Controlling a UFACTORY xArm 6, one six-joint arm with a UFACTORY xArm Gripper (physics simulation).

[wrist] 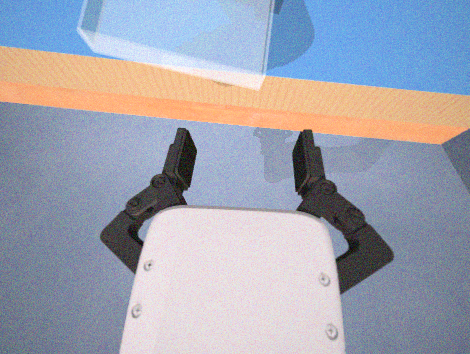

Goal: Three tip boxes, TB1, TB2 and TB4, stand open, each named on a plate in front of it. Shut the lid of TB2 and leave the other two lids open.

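Frame: origin at the arm's base, x ahead, y left, z up, level; metres.
Seen in the pictures: gripper, between the fingertips: [243,140].
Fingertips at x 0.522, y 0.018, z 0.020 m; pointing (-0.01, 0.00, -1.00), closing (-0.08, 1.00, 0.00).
A point is followed by its place in that frame.
A clear, see-through lid [185,35] {x 0.479, y -0.032, z -0.041 m}, apparently that of TB2, stands open at the top of the wrist view. Its near edge reaches over the wooden border of the table. No name plate and no yellow tip rack shows, so the name cannot be read; the other two boxes do not show either. My gripper [243,140] {x 0.522, y 0.018, z 0.020 m} is open and empty. Its fingers are outside the table's edge in the view, below the lid's near edge, with one finger to the left and one to the right, and they do not touch the lid.
A blue surface [380,45] {x 0.532, y 0.188, z -0.155 m} covers the table inside a pale wooden border [360,106] {x 0.628, y 0.226, z -0.158 m}. The table's orange-brown side face [320,128] crosses the view just beyond the fingertips. Grey floor [55,175] lies under the gripper, with a shadow of the arm on it.
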